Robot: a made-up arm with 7 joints.
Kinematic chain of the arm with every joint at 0, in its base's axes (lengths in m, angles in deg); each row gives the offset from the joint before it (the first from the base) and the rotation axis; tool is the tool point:
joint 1: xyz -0.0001 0.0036 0.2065 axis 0 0.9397 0.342
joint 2: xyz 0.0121 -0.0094 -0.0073 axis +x
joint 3: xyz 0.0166 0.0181 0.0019 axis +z
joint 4: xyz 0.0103 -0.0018 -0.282 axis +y
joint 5: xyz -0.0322 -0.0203 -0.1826 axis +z
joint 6: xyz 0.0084 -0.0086 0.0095 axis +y
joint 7: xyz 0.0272 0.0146 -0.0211 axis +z
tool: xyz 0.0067 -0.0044 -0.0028
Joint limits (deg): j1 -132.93..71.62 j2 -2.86..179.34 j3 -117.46..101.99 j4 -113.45..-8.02 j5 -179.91..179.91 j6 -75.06..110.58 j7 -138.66..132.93
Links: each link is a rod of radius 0.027 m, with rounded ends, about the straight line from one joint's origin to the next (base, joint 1, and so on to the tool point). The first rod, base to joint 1, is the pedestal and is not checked.
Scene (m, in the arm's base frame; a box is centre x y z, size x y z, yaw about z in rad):
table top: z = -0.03
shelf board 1: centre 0.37 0 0.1 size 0.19 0.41 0.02 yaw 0.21
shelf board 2: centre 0.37 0 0.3 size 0.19 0.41 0.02 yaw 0.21
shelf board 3: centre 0.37 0 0.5 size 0.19 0.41 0.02 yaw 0.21
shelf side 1: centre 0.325 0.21 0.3 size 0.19 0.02 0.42 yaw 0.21
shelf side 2: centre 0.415 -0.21 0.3 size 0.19 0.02 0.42 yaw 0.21
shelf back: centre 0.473 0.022 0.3 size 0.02 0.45 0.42 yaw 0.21
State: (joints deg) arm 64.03 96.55 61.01 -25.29 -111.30 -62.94 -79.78
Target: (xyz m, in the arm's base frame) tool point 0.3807 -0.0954 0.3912
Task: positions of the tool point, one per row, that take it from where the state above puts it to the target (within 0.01 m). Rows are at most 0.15 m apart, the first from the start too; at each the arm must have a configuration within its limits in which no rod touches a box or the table.
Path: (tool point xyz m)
1: 0.0795 0.4336 0.2819
2: 0.1557 0.3784 0.3684
3: 0.1724 0.2956 0.4690
4: 0.1269 0.2012 0.5548
5: 0.1720 0.1011 0.5582
6: 0.2086 0.0069 0.5253
7: 0.2282 -0.0717 0.4655
8: 0.2261 -0.1283 0.3912
9: 0.2805 -0.1297 0.3990
10: 0.3339 -0.1181 0.3985
11: 0.3807 -0.0954 0.3912

